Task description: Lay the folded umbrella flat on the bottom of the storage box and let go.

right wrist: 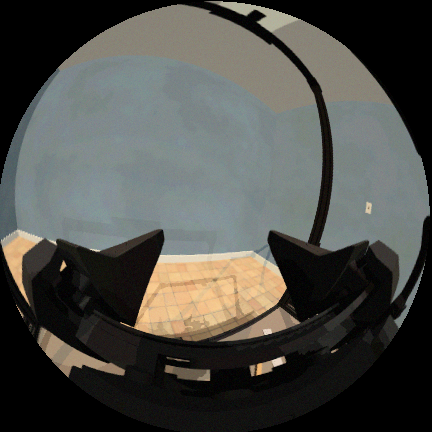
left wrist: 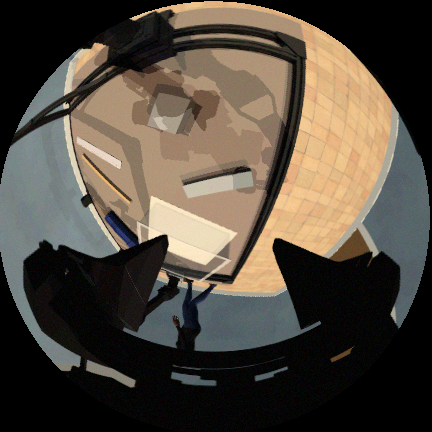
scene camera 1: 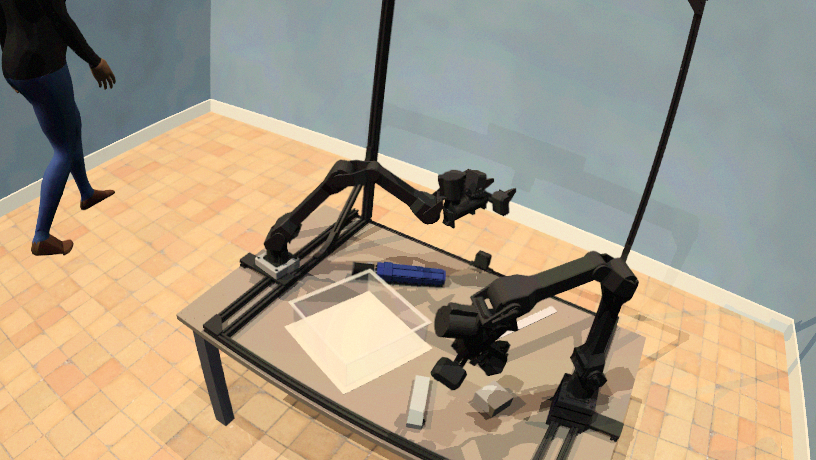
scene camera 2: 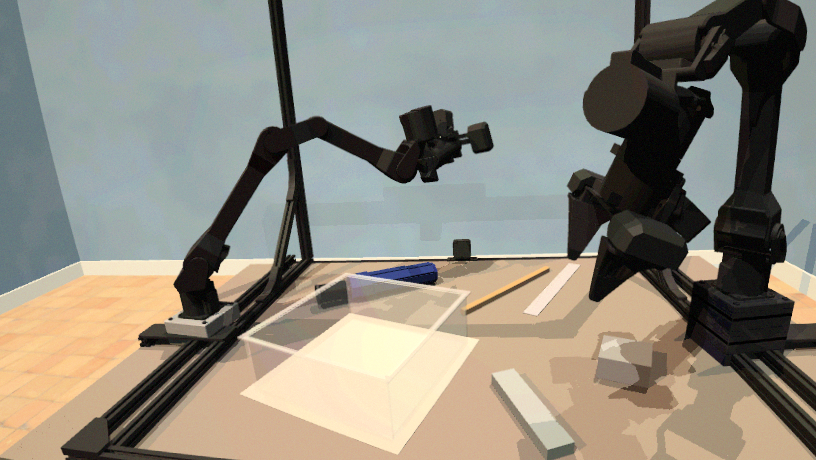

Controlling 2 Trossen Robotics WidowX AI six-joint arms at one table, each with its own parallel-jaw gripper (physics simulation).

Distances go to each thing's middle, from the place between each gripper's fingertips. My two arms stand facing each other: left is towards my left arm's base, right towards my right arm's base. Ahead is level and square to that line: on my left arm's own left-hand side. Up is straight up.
My left hand is 30 cm to the left of the clear storage box [scene camera 2: 364,351], 16 cm above it and 12 cm past it. From my left hand the other things lie so: cream sheet [scene camera 2: 406,433] (30 cm to the right, 21 cm below, 12 cm behind); then white ruler [scene camera 2: 535,308] (44 cm behind, 21 cm below, 4 cm to the left); then pencil [scene camera 2: 472,307] (42 cm behind, 20 cm below, 6 cm to the right).
The pencil is 32 cm below my right hand, 17 cm ahead of it and 9 cm to the left of it. From my right hand the other things lie so: cream sheet: 47 cm ahead, 33 cm below, 15 cm to the right; clear storage box: 47 cm ahead, 28 cm below, 15 cm to the right; white ruler: 33 cm below, 19 cm to the left, 15 cm ahead.
